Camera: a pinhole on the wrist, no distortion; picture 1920 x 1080 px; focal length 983.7 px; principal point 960.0 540.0 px. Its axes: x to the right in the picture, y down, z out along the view. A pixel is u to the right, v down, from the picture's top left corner.
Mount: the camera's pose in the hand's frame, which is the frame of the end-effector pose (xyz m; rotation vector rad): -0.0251 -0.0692 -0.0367 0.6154 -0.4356 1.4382
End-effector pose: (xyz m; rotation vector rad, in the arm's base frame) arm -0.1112 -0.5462 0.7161 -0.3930 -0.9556 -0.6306
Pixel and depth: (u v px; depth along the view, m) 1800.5 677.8 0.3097
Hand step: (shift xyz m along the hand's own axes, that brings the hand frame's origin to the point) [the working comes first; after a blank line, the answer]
In the camera's frame: 0.2646 0.0434 0.3097

-0.0156 -0.0572 0.3727
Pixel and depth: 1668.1 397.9 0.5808
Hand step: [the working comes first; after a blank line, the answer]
In the camera's frame: 0.4181 -0.0839 0.5808

0.1488 -0.1112 0.6613
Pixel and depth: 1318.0 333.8 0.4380
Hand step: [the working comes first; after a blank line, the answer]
In the camera's frame: 0.1594 -0.0918 0.4380

0.1191 -0.2227 0.3891
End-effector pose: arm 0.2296 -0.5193 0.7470 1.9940 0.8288 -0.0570
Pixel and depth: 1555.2 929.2 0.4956
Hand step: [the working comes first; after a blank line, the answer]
In the camera's frame: 0.2999 0.1961 0.4956

-0.1477 -0.1432 0.5579
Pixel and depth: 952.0 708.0 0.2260
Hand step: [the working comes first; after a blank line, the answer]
In the camera's frame: -0.0018 0.0386 0.2260

-0.0442 -0.2118 0.1418
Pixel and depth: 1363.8 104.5 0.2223
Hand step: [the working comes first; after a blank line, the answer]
In the camera's frame: 0.0913 -0.0984 0.2223

0.1005 -0.1402 0.1792
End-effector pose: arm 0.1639 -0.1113 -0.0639 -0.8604 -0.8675 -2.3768
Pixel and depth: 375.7 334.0 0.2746
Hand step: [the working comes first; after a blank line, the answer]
In the camera's frame: -0.1631 -0.0575 0.2746

0.0394 -0.3699 0.0668
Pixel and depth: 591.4 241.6 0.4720
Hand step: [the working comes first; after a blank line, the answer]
In the camera's frame: -0.1769 -0.1432 0.4720

0.1399 -0.5067 0.1999
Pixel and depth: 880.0 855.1 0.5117
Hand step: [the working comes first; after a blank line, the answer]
In the camera's frame: -0.0416 0.1639 0.5117

-0.1479 -0.4195 0.3540
